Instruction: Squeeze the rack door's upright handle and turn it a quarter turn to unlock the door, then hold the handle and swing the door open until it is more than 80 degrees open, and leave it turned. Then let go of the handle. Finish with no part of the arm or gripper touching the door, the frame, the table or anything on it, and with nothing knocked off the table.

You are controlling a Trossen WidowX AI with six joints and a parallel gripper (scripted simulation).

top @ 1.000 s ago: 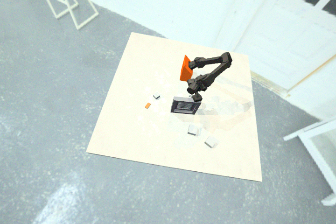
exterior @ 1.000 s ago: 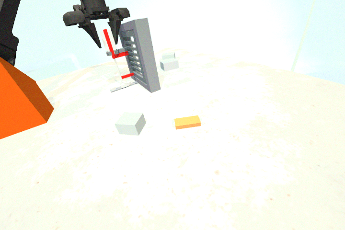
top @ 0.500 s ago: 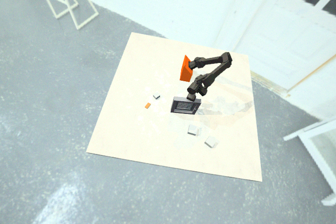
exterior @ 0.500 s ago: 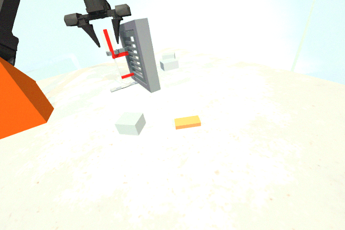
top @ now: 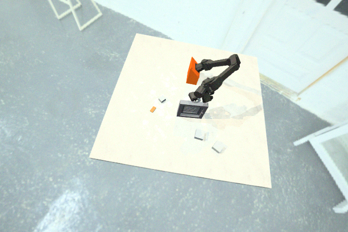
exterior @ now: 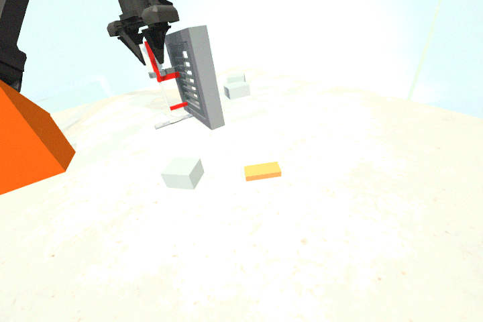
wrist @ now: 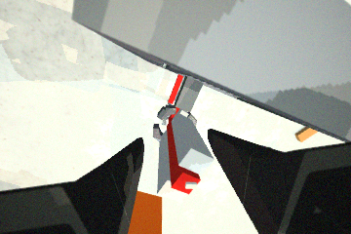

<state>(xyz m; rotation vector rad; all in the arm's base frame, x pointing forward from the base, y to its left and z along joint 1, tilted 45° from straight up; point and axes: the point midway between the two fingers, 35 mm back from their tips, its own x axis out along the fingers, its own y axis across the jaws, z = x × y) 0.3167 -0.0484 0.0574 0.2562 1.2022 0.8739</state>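
My gripper tip is 2 cm above the pale upright handle and 1 cm to the left of it. The rest, counted from my gripper tip: cube: 28 cm to the right, 13 cm below, 5 cm behind; orange block: 34 cm to the right, 14 cm below, 5 cm ahead.
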